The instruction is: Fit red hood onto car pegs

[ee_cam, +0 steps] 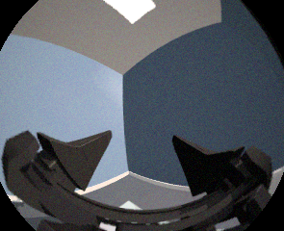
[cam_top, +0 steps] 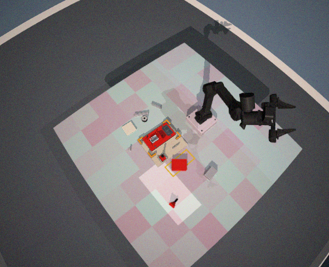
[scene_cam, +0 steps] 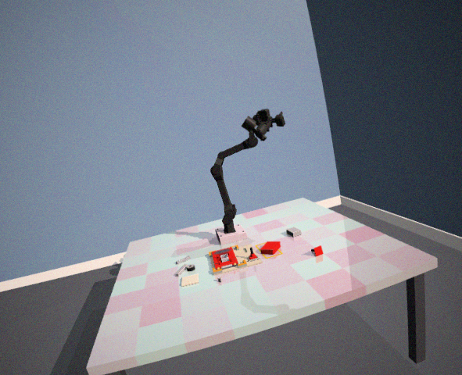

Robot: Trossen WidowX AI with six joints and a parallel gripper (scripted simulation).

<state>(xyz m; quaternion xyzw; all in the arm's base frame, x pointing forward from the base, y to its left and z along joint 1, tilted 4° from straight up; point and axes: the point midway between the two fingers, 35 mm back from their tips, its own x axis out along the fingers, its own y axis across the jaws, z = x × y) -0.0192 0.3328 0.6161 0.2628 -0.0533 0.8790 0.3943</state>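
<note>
The red hood lies 330 mm ahead of my gripper tip, 240 mm to the right of it and 640 mm below it. Round my gripper tip: white engine block: 360 mm ahead, 470 mm to the right, 630 mm below; then cream plate: 440 mm ahead, 650 mm to the right, 650 mm below.
</note>
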